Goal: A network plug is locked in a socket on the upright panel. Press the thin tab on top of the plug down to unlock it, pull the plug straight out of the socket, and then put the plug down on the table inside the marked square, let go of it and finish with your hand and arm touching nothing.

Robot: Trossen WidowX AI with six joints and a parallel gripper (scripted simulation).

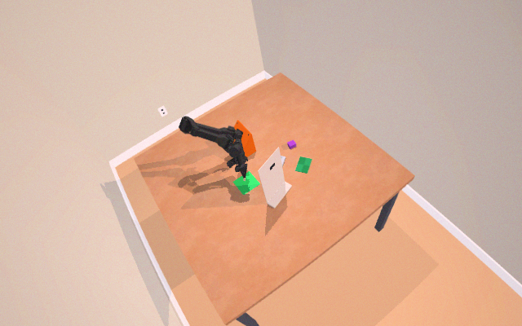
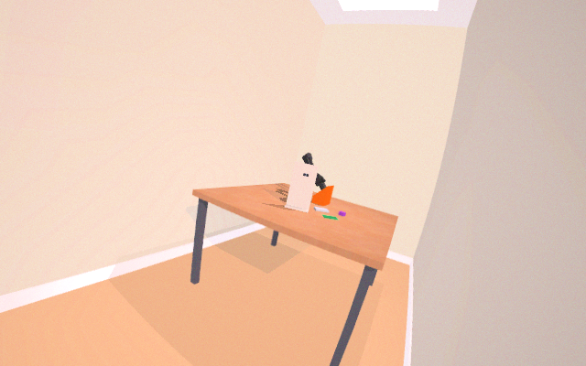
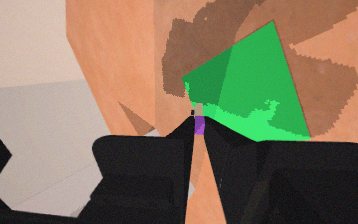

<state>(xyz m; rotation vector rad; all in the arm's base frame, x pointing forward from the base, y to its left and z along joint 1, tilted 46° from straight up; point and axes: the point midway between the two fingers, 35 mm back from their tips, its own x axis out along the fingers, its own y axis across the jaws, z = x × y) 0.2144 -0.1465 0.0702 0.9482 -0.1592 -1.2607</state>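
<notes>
My gripper tip is now 70 mm above the bright green marked square and 10 mm past it. Round my gripper tip: purple cube 380 mm to the left, 60 mm below; then network plug right at my gripper tip; then upright panel 180 mm ahead, 80 mm to the left, 80 mm above.
</notes>
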